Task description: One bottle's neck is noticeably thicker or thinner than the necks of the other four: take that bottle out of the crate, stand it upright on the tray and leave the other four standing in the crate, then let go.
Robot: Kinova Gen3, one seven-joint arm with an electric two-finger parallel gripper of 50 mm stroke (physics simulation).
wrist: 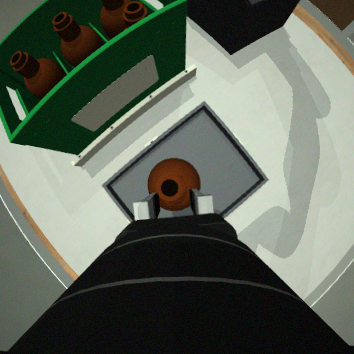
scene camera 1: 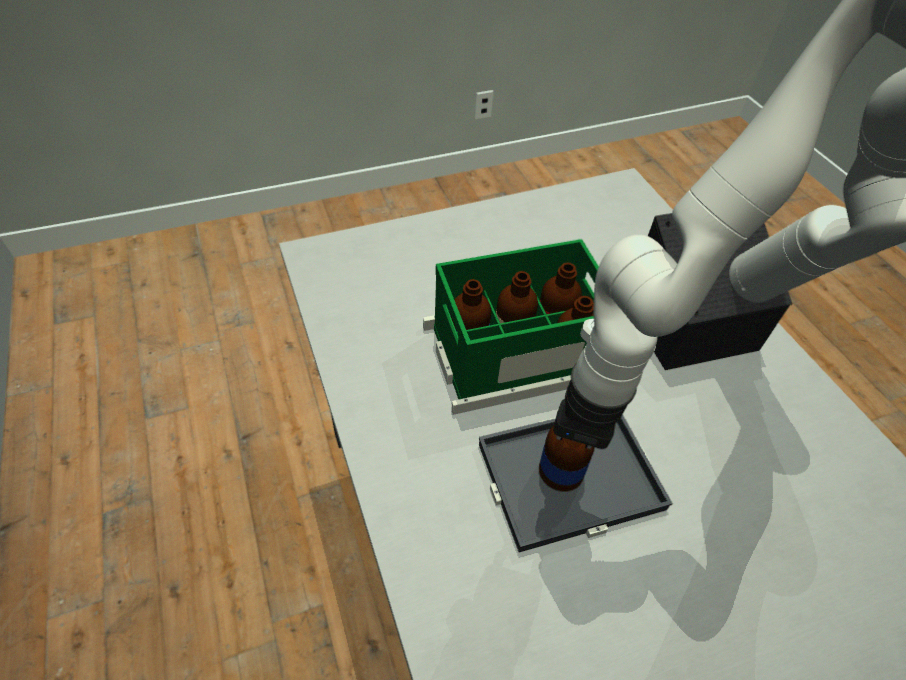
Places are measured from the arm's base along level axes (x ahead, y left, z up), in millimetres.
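Where they show: gripper, between the fingertips: (wrist: 174, 199) (scene camera 1: 574, 438); arm's base, origin of its link: (scene camera 1: 753, 277).
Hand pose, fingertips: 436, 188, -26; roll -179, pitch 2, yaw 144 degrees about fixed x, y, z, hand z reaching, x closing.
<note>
Each offset is from my fingertips to the centre of the thing, as dx, dy, dz. "pt": to the spot under its first point.
A brown bottle with a blue band @[-9, -14, -52] (scene camera 1: 564, 469) (wrist: 181, 172) stands on the dark grey tray @[pt -111, +35, -129] (scene camera 1: 630, 479) (wrist: 215, 142), looking upright. My gripper (scene camera 1: 575, 442) (wrist: 174, 199) is open, with its fingers on either side of the bottle's neck; the bottle is not gripped. The neck is largely hidden by the gripper in the scene view. The green crate @[-38, -267, -47] (scene camera 1: 479, 368) (wrist: 171, 47) holds four brown bottles: one at the left (scene camera 1: 472, 310) (wrist: 44, 79), one in the middle (scene camera 1: 517, 303) (wrist: 79, 46), one at the back right (scene camera 1: 561, 294) (wrist: 111, 19) and one at the front right (scene camera 1: 578, 312) (wrist: 134, 12), partly hidden.
A black box (scene camera 1: 713, 333) (wrist: 232, 25) stands right of the crate, beside the arm. Pale strips @[pt +30, -167, -115] (scene camera 1: 504, 397) (wrist: 135, 114) run along the crate's base. Small pale blocks @[pt -16, +97, -120] (scene camera 1: 597, 529) touch the tray's outer edges. The crate's front wall rises close behind the tray.
</note>
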